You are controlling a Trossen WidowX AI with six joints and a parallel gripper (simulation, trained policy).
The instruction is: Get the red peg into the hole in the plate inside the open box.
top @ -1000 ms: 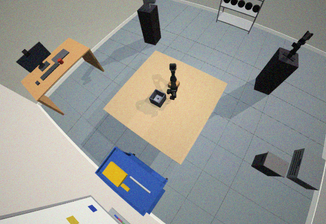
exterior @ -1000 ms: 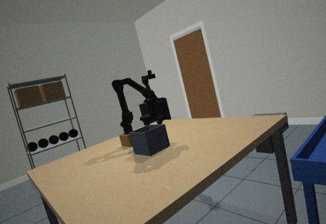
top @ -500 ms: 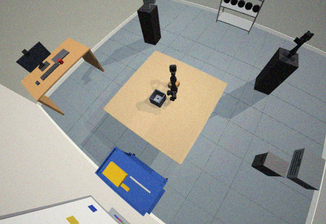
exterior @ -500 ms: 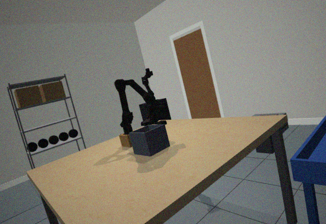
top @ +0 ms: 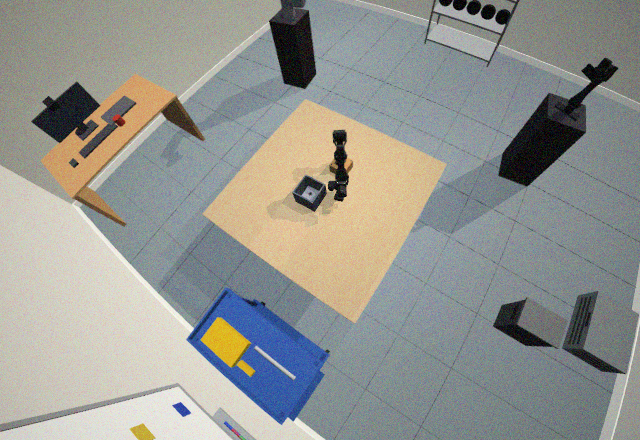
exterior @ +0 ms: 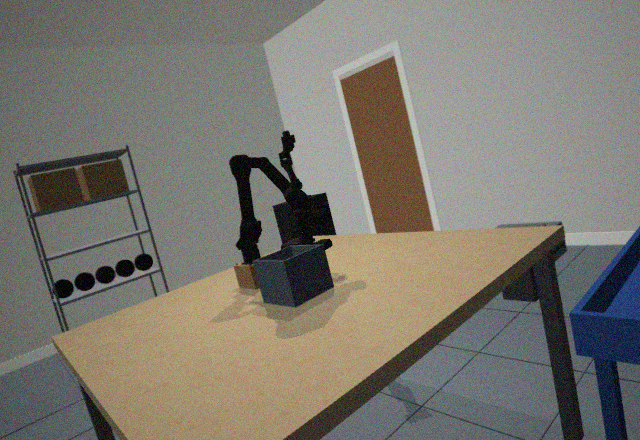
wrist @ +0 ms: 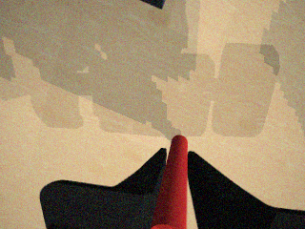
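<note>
My gripper tip is 110 mm short of the grey plate, 180 mm to the left of it and 20 mm below it. Also, from my gripper tip: red peg 20 mm above.
</note>
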